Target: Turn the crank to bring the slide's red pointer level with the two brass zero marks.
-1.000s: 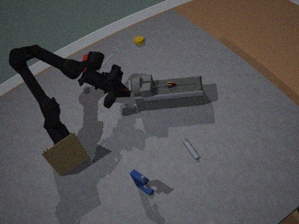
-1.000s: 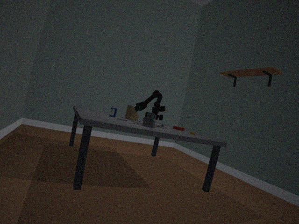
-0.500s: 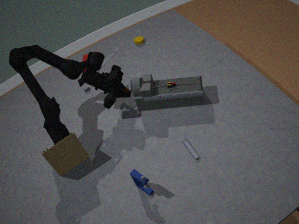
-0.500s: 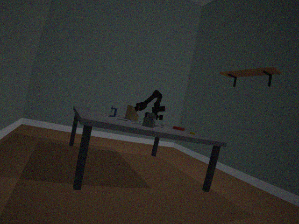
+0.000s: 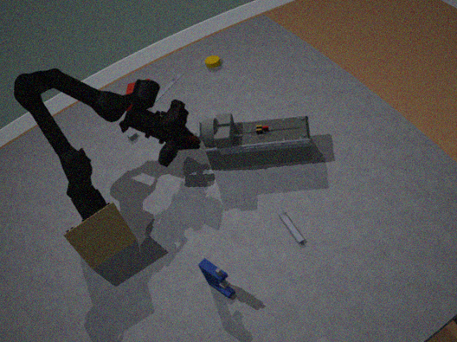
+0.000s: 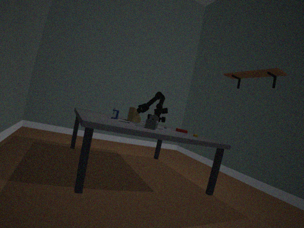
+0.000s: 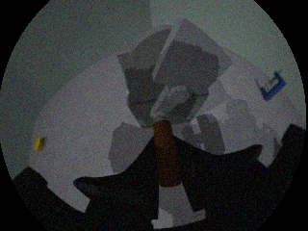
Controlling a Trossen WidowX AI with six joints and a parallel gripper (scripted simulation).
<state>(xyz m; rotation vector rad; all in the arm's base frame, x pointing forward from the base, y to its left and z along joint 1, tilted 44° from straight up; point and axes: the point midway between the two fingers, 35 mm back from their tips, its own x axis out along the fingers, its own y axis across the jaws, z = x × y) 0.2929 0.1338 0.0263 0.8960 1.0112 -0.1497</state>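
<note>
The brown crank handle lies 30 mm above my gripper tip, 20 mm behind it and 10 mm to the left of it. From my gripper tip the other things lie so: grey bar: 340 mm to the right, 60 mm ahead, 30 mm below; then red pointer: 150 mm ahead, 110 mm to the right, 50 mm above; then small grey block: 210 mm to the left, 140 mm behind, 30 mm below.
</note>
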